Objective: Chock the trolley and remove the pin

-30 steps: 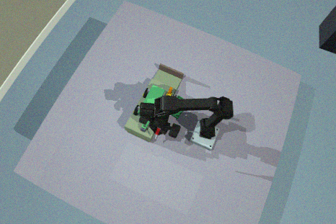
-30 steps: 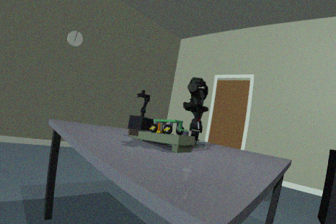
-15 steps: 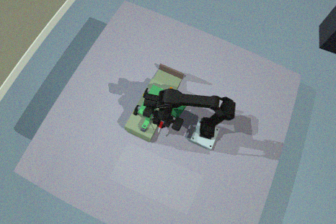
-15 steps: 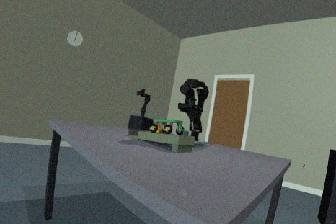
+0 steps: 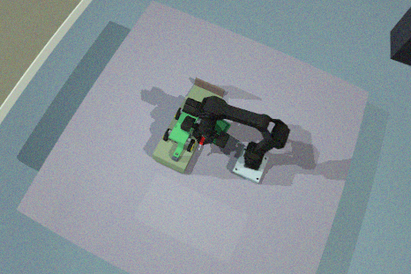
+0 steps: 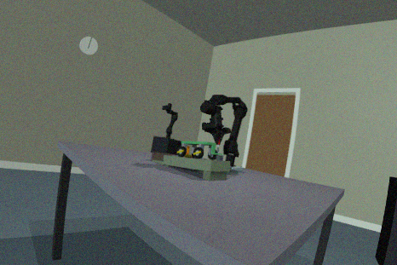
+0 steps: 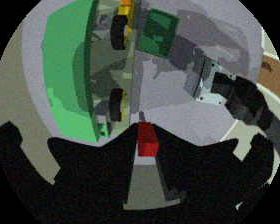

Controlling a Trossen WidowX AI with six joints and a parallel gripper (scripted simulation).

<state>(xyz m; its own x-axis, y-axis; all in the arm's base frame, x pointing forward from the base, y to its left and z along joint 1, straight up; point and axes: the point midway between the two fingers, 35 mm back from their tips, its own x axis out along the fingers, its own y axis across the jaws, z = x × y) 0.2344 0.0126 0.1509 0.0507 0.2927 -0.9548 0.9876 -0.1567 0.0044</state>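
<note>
The green tray lies 5 cm behind my gripper tip, 14 cm to the right of it and 17 cm below it. From my gripper tip the other things lie so: trolley 9 cm ahead, 6 cm to the right, 5 cm below; red-headed stop pin right at my gripper tip; olive ramp 9 cm ahead, 7 cm to the right, 11 cm below.
</note>
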